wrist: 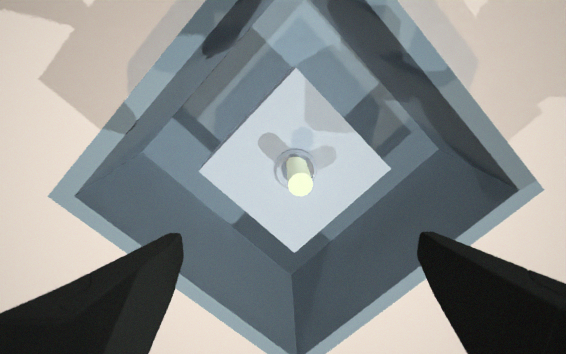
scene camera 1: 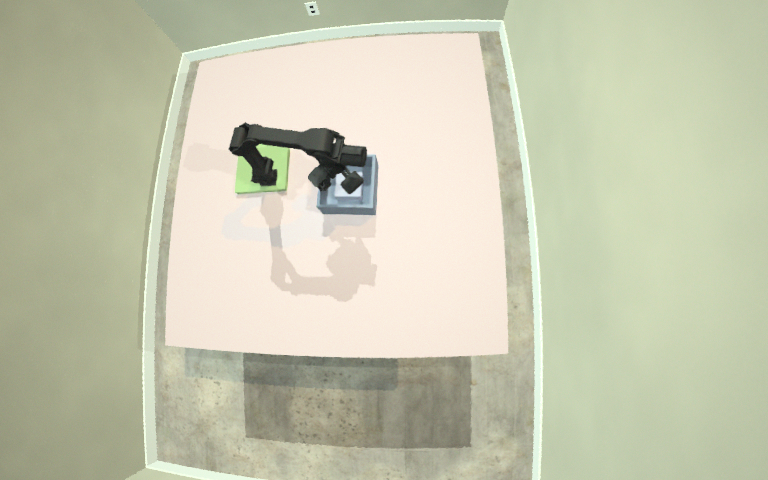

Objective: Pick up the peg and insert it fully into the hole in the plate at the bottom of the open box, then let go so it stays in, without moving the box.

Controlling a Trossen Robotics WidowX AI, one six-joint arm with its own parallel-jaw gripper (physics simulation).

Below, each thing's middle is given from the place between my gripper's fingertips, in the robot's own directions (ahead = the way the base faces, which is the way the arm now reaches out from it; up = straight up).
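Labels:
Blue-grey box (scene camera 1: 327, 203), 11 cm below my hand.

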